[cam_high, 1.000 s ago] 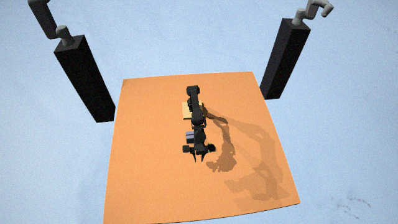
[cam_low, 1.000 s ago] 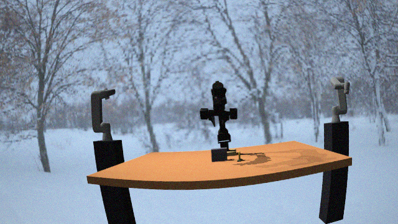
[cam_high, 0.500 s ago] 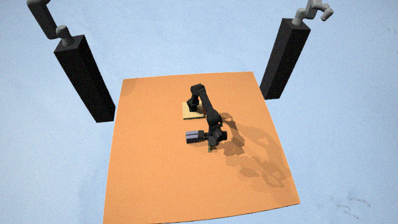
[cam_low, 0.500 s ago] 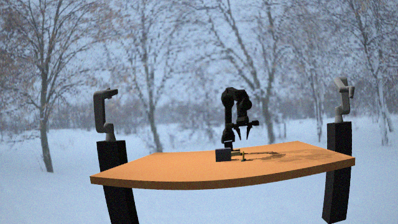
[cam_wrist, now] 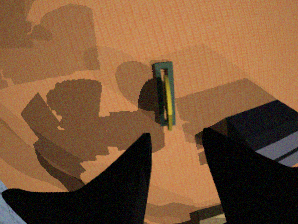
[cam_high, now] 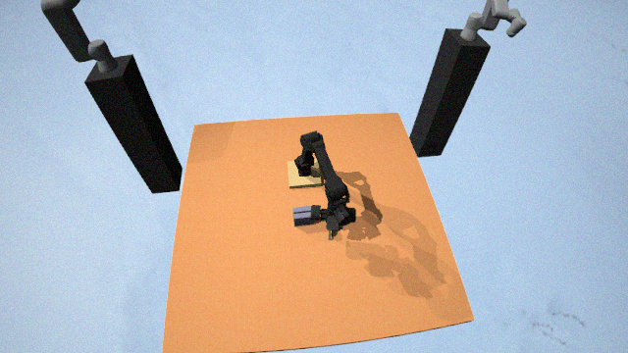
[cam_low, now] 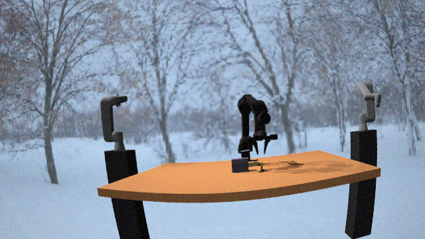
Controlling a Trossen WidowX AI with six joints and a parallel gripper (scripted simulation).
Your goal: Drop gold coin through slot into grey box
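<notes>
My gripper tip is 70 mm above the gold coin.
</notes>
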